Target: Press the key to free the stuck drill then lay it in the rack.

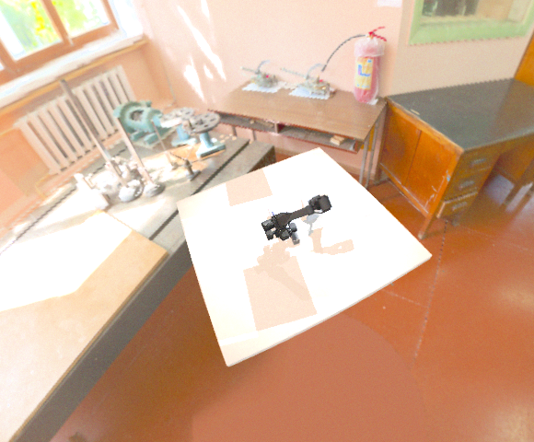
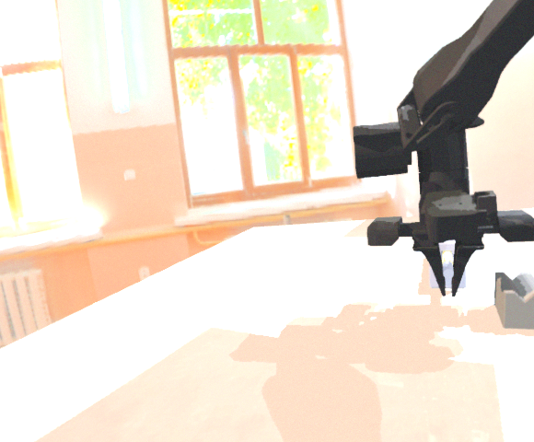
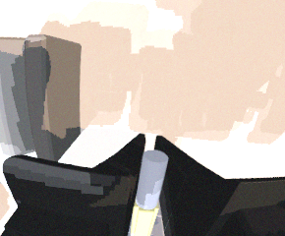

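The drill is 1 cm behind my gripper tip, 5 cm to the right of it and 4 cm above it. From my gripper tip the other things lie so: holder block: 3 cm behind, 14 cm to the right, 3 cm above; grey v-notched rack: 7 cm behind, 4 cm to the left, 1 cm above.
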